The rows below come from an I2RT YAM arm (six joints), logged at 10 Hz.
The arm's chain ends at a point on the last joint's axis. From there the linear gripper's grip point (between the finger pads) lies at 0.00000 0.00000 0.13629 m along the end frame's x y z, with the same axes.
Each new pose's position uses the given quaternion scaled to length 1; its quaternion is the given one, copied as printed.
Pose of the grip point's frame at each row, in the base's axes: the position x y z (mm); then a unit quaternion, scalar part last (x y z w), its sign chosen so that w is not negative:
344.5, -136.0, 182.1, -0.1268, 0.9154, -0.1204, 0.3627
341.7, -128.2, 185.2, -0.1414, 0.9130, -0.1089, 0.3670
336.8, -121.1, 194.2, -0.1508, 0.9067, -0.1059, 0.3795
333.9, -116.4, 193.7, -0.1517, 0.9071, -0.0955, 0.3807
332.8, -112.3, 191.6, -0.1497, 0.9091, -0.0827, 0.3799
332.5, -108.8, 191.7, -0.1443, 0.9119, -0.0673, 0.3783
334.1, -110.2, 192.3, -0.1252, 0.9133, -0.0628, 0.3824
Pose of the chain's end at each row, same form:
249.8, -118.5, 278.6, -0.1268, 0.9154, -0.1204, 0.3627
246.2, -115.2, 281.5, -0.1414, 0.9130, -0.1089, 0.3670
238.7, -110.5, 288.2, -0.1508, 0.9067, -0.1059, 0.3795
235.8, -108.5, 288.0, -0.1517, 0.9071, -0.0955, 0.3807
235.3, -107.3, 286.7, -0.1497, 0.9091, -0.0827, 0.3799
235.8, -107.0, 287.7, -0.1443, 0.9119, -0.0673, 0.3783
236.8, -107.6, 287.7, -0.1252, 0.9133, -0.0628, 0.3824

